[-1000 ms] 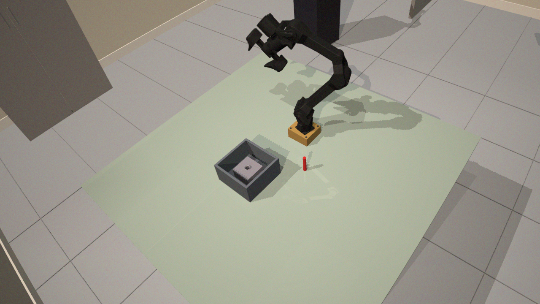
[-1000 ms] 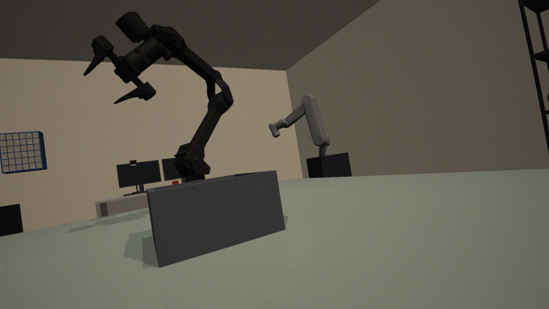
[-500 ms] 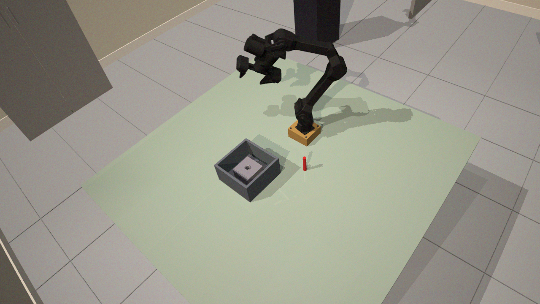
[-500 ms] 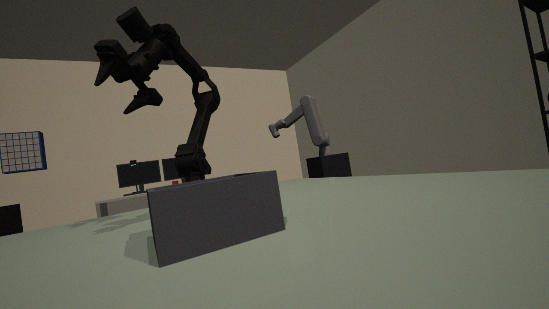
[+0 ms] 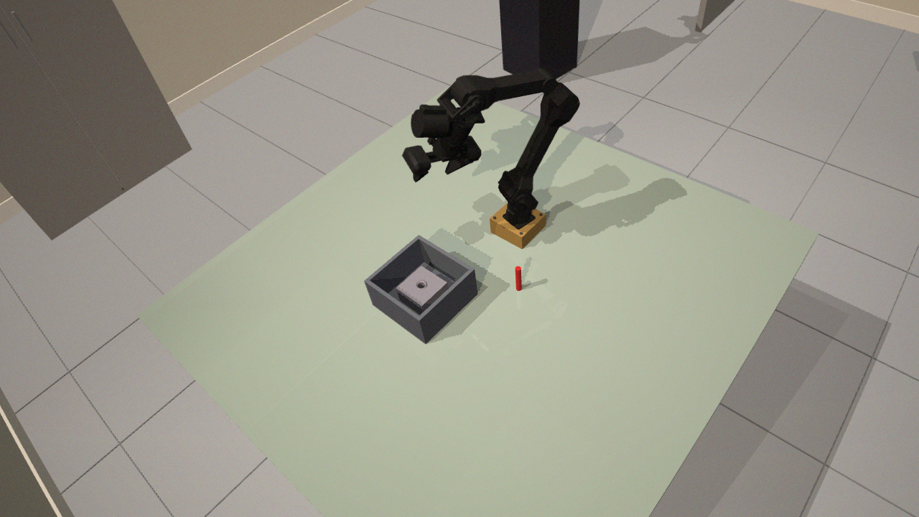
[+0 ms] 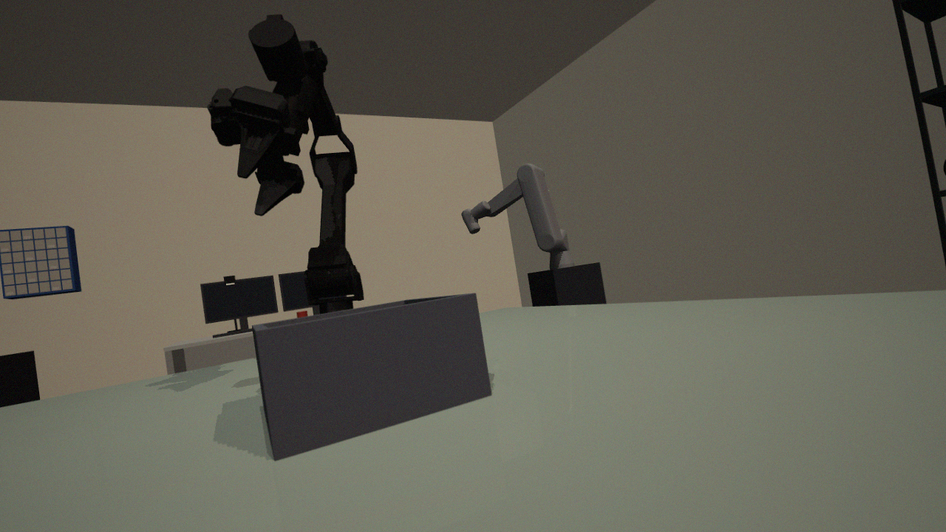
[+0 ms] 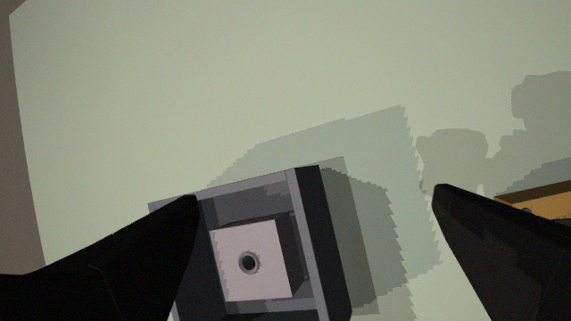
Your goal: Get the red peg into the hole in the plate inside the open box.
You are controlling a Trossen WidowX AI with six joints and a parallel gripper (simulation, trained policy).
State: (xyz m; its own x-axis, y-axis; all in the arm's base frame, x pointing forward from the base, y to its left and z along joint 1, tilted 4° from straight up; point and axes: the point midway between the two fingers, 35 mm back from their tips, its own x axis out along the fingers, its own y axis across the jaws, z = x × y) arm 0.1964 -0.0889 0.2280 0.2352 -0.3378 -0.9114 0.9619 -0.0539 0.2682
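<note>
Right now my gripper tip is 5 cm past the red peg, 24 cm to the right of it and 22 cm above it. Also, from my gripper tip: light grey plate 14 cm ahead, 10 cm to the left, 21 cm below; then dark grey box 14 cm ahead, 10 cm to the left, 23 cm below.
</note>
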